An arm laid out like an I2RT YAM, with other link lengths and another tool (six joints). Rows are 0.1 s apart.
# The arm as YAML. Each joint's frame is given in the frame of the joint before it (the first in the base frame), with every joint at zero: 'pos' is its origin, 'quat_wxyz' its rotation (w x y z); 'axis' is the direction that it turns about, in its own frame. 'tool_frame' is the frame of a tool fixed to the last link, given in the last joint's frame.
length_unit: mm
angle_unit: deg
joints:
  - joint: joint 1
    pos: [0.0, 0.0, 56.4]
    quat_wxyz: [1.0, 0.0, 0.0, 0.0]
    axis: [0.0, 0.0, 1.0]
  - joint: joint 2
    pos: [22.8, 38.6, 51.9]
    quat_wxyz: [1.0, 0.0, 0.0, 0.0]
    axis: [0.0, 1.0, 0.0]
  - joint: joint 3
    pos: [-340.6, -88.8, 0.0]
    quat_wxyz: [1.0, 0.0, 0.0, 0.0]
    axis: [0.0, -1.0, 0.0]
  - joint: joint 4
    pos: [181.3, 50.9, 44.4]
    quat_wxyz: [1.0, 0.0, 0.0, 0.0]
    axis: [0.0, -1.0, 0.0]
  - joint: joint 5
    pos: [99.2, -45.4, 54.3]
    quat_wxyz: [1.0, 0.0, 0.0, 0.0]
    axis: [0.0, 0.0, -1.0]
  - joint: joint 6
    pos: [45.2, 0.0, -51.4]
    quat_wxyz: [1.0, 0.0, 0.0, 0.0]
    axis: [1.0, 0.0, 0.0]
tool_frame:
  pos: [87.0, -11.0, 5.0]
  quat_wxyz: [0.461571, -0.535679, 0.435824, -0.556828]
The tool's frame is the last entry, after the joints.
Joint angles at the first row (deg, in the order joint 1, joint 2, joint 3, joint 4, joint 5, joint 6):
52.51, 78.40, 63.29, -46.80, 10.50, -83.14
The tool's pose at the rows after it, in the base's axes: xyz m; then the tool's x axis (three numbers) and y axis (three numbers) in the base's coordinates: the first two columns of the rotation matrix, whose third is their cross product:
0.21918 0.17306 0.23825 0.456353 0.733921 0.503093 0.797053 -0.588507 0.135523
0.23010 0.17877 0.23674 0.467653 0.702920 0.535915 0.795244 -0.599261 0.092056
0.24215 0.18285 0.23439 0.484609 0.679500 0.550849 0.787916 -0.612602 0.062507
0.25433 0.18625 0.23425 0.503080 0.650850 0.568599 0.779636 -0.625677 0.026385
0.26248 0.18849 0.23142 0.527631 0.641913 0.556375 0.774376 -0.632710 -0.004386
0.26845 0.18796 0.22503 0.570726 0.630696 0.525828 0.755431 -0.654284 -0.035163
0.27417 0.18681 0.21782 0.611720 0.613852 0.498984 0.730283 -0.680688 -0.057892
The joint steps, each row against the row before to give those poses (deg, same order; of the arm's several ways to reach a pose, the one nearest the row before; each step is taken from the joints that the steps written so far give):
-2.14, 0.07, -2.92, 6.25, -2.75, -2.42
-2.56, 1.39, -0.78, 4.06, -3.43, -0.47
-2.19, 1.92, 0.09, 2.61, -2.26, -0.18
-2.28, 1.79, 0.60, 2.08, -2.64, 0.05
-1.47, 2.10, 1.63, -0.65, -1.88, 0.12
-1.11, 2.10, 1.50, -1.63, -0.94, 1.19
-0.88, 1.82, 0.75, -0.75, -0.33, 1.52

